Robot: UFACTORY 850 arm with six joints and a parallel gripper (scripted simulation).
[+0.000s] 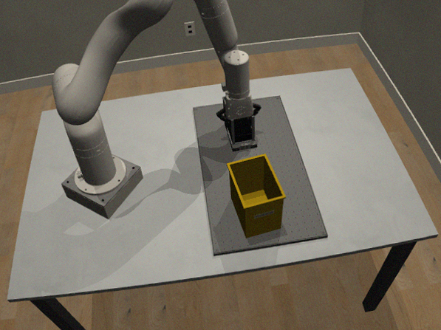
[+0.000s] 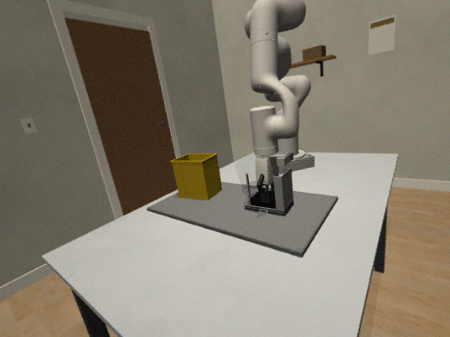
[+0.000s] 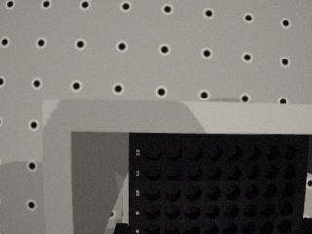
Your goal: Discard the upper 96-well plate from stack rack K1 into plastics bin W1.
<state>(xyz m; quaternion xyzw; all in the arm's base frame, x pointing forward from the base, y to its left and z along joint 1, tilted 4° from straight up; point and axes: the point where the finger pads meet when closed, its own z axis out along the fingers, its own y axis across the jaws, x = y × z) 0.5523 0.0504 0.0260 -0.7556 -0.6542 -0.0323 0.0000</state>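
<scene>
Right now the black 96-well plate is 1 cm below my hand. Also, from my hand: yellow plastics bin W1: 37 cm to the right, 8 cm behind, 4 cm above.
</scene>
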